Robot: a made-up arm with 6 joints.
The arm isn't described. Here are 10 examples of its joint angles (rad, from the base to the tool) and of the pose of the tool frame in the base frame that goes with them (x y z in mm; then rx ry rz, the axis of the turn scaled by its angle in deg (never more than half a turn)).
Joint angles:
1: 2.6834 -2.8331 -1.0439 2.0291 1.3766 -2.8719
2: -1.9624 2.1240 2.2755 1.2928 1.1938 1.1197
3: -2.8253 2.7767 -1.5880 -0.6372 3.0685 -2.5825
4: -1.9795 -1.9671 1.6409 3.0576 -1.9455 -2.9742
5: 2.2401 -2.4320 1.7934 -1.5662 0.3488 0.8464
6: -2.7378 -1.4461 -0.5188 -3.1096 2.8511 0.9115
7: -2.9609 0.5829 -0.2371 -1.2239 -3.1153 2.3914
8: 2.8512 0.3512 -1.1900 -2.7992 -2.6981 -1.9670
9: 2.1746 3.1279 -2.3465 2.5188 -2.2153 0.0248
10: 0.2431 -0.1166 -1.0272 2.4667 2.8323 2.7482
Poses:
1: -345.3 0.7 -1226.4 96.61 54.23 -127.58
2: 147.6 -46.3 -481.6 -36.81 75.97 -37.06
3: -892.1 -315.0 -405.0 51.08 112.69 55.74
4: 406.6 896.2 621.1 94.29 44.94 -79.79
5: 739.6 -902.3 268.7 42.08 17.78 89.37
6: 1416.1 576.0 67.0 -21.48 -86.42 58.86
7: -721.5 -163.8 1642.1 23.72 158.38 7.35
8: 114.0 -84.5 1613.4 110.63 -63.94 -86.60
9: -296.8 496.8 -263.8 110.16 129.51 41.53
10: -715.9 -121.1 1419.3 -5.06 130.11 27.65
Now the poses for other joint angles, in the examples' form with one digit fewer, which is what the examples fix.
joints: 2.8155 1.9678 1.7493 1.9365 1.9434 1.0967
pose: -527 19 -773 -43.9 -91.7 106.9
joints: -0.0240 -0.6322 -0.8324 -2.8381 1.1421 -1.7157
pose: -1418 24 969 -109.9 -117.9 47.8
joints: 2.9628 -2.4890 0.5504 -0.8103 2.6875 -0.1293
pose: 1194 -199 -709 54.7 -49.7 -147.3
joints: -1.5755 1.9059 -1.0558 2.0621 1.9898 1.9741
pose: 135 -1405 462 -102.1 -60.5 -124.9
